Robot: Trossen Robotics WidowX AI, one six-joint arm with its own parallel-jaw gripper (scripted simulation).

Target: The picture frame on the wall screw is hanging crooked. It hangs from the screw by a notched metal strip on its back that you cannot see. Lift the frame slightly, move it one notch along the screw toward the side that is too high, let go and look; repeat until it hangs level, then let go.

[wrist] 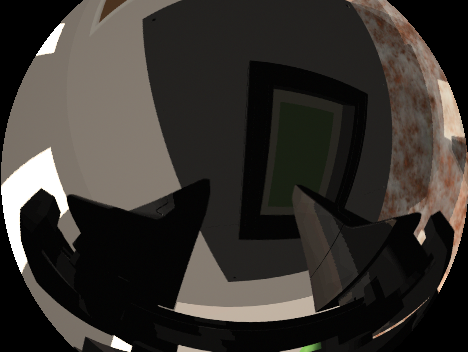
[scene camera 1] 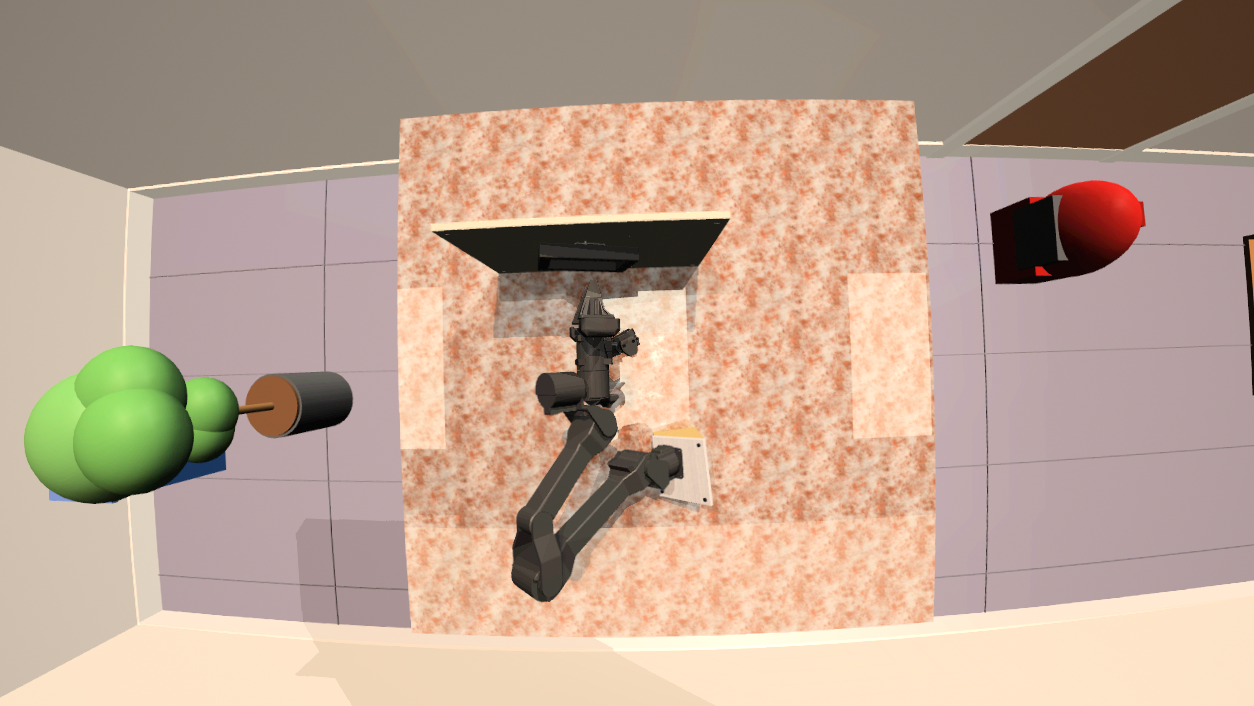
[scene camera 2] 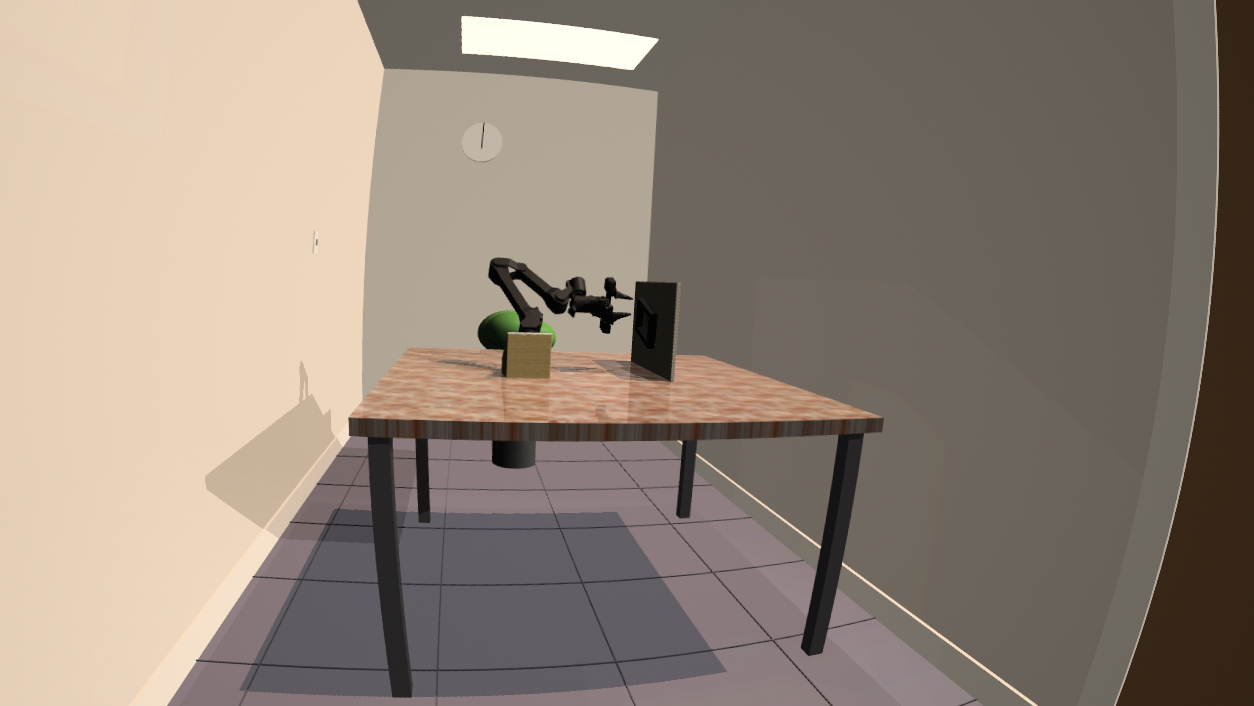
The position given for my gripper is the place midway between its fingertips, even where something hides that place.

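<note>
My gripper is visible in scene camera 1 (scene camera 1: 591, 282), in scene camera 2 (scene camera 2: 632, 306) and in the wrist view (wrist: 252, 188). Same cameras for a picture frame: scene camera 1 (scene camera 1: 552, 256), scene camera 2 (scene camera 2: 646, 317), the wrist view (wrist: 301, 127). A wall panel appears in scene camera 1 (scene camera 1: 683, 239), in the wrist view (wrist: 197, 64) and in scene camera 2 (scene camera 2: 664, 297).
</note>
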